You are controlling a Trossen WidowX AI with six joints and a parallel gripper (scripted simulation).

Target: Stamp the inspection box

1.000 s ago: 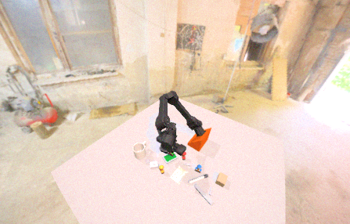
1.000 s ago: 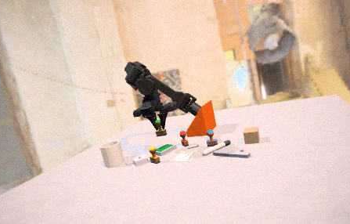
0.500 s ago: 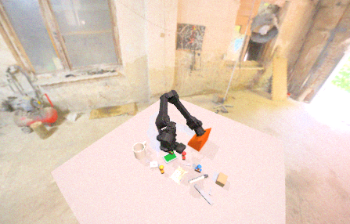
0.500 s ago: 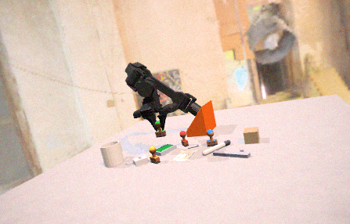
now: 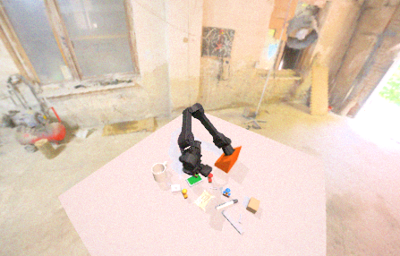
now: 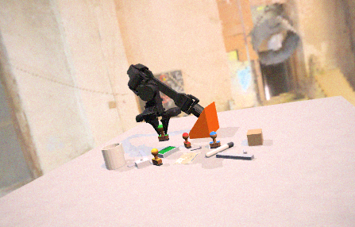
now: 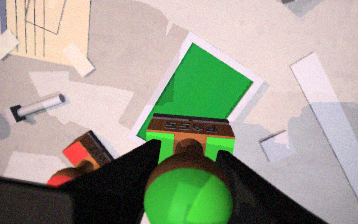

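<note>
The green ink pad is 8 cm below my gripper tip. The rest, counted from my gripper tip: yellow-knobbed stamp (11 cm ahead, 2 cm to the left, 6 cm below); then green stamp (right at my gripper tip); then red-knobbed stamp (7 cm behind, 6 cm to the left, 6 cm below).
</note>
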